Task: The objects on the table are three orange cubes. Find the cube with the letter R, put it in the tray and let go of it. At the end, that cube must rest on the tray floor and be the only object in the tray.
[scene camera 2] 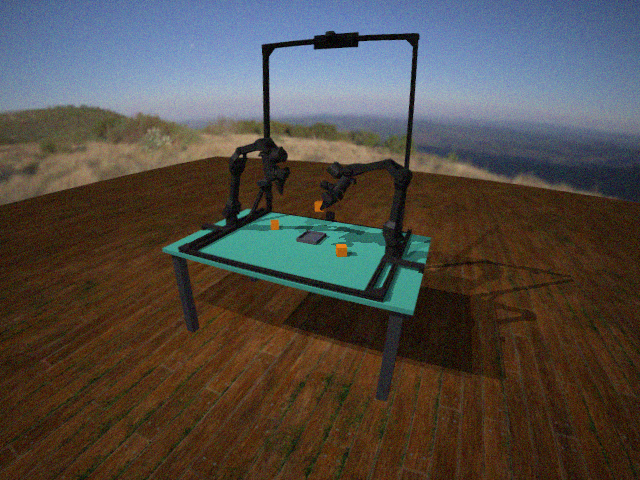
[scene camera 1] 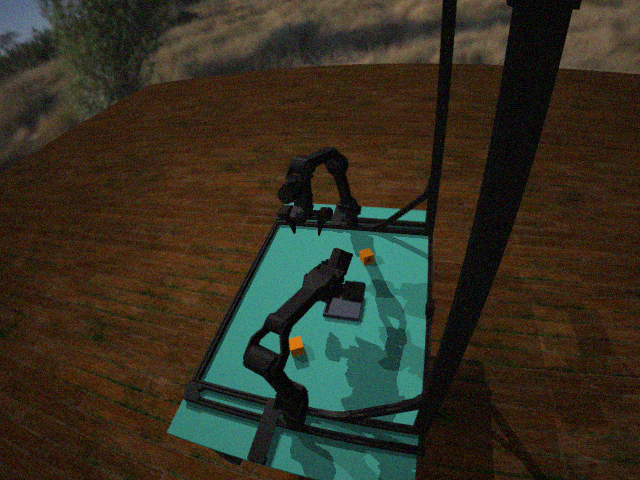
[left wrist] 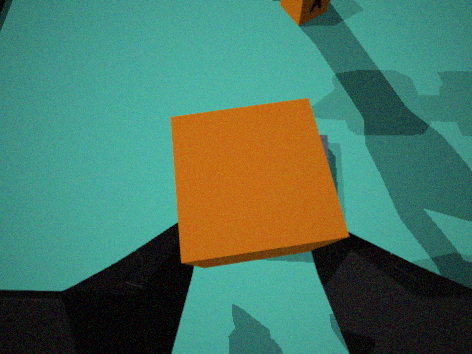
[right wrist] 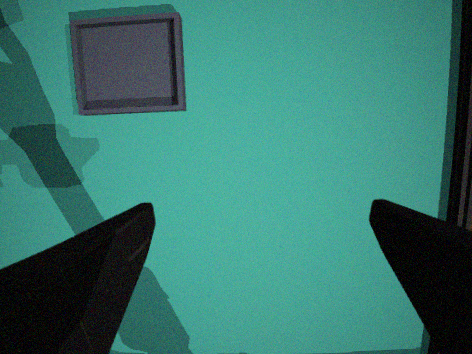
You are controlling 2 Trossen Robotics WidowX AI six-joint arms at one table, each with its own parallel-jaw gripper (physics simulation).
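Where they show: left gripper, fingertip midpoint: (scene camera 2: 322, 209) (left wrist: 253, 227); right gripper, fingertip midpoint: (scene camera 2: 276, 197) (scene camera 1: 306, 234) (right wrist: 262, 211); left arm's base, origin of the base link: (scene camera 2: 393, 254) (scene camera 1: 295, 416); right arm's base, origin of the base link: (scene camera 2: 232, 225) (scene camera 1: 351, 221).
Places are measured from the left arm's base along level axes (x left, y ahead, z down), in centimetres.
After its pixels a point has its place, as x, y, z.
Observation:
The left gripper (scene camera 2: 324, 208) @[-5.1, 37.9, -15.2] (left wrist: 262, 240) @[-5.1, 37.9, -15.2] is shut on an orange cube (scene camera 2: 318, 206) @[-2.7, 38.9, -17.0] (left wrist: 257, 180) @[-5.3, 38.9, -18.8], held above the table; its face toward the left wrist camera is plain. In scene camera 1 the arm hides this cube. A second orange cube (scene camera 1: 366, 256) @[-10.8, 66.9, -2.6] (scene camera 2: 274, 224) @[-8.4, 68.0, -1.3] (left wrist: 305, 9) @[-10.3, 66.3, -0.3] bears a dark letter, cut off in the left wrist view and unreadable. A third orange cube (scene camera 1: 296, 346) @[5.7, 21.9, -2.6] (scene camera 2: 341, 250) @[8.7, 22.3, -1.3] shows no readable letter. The grey tray (scene camera 1: 344, 310) @[-6.3, 41.7, 1.3] (scene camera 2: 311, 238) @[-4.4, 43.3, 1.3] (right wrist: 132, 109) @[-5.2, 49.1, 0.1] shows a bare floor in the right wrist view. The right gripper (scene camera 1: 306, 231) @[8.6, 55.5, -22.4] (right wrist: 262, 202) @[8.6, 55.5, -22.4] is open and empty.
A dark frame (scene camera 1: 248, 273) @[37.3, 52.8, 0.2] (scene camera 2: 279, 277) @[37.8, 38.4, 1.3] borders the turquoise table (scene camera 1: 268, 279) @[28.2, 52.3, 1.9] (scene camera 2: 232, 253) @[27.4, 69.8, 1.9]. Overhead posts (scene camera 1: 442, 103) @[-35.9, 87.7, -58.7] (scene camera 2: 410, 103) @[-34.1, 3.1, -68.0] rise at the table's side. The left arm reaches over the table beside the third cube in scene camera 1. Arm shadows cross the table top.

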